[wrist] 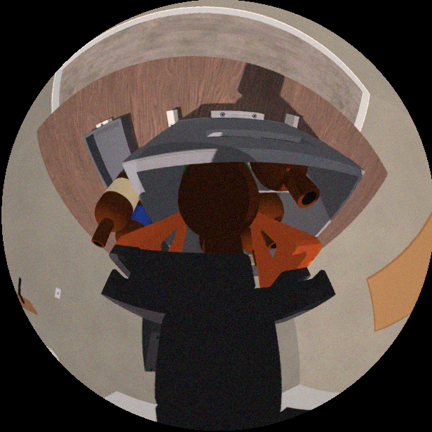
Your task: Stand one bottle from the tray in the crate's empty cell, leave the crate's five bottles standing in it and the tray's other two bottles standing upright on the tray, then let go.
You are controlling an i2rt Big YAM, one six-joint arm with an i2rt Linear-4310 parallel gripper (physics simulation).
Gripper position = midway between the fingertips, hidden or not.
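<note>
Visible here are my gripper (pixel 218 214) and a green-labelled bottle (pixel 218 201). A cream-banded bottle (pixel 112 212) is present, as is a brown bottle (pixel 289 177).
</note>
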